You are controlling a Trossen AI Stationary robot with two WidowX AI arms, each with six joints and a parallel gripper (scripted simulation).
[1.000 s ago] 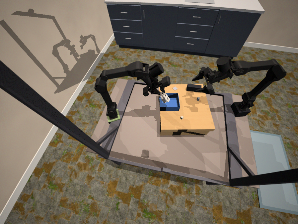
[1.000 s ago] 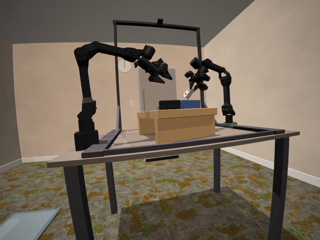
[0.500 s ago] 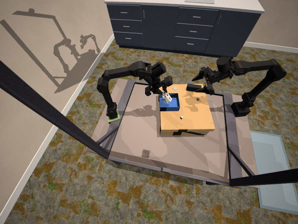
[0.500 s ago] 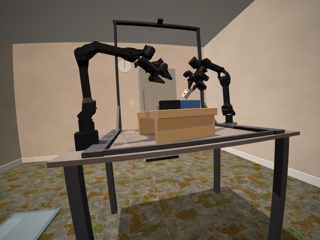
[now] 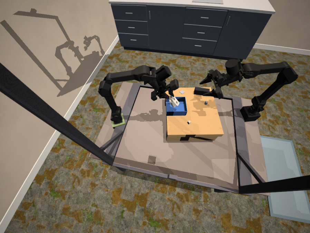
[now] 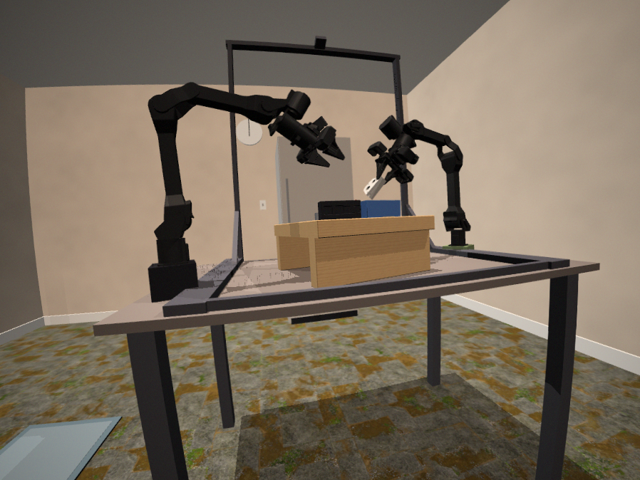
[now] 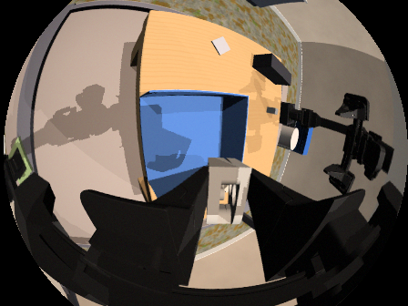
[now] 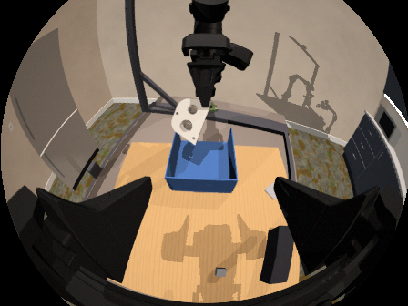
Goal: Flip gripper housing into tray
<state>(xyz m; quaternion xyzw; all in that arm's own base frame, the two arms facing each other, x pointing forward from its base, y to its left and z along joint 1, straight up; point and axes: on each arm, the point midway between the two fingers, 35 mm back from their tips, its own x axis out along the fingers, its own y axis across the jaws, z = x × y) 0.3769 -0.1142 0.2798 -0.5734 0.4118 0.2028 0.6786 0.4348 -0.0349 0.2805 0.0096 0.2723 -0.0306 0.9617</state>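
Now: left hand 20 mm past the white gripper housing, 30 mm to the left of it and 50 mm above it. From my left hand the other things lie so: wooden block 10 mm behind, 170 mm to the right, 210 mm below; then blue tray 10 mm behind, 80 mm to the right, 130 mm below; then flat grey plate 150 mm ahead, 120 mm to the right, 150 mm below.
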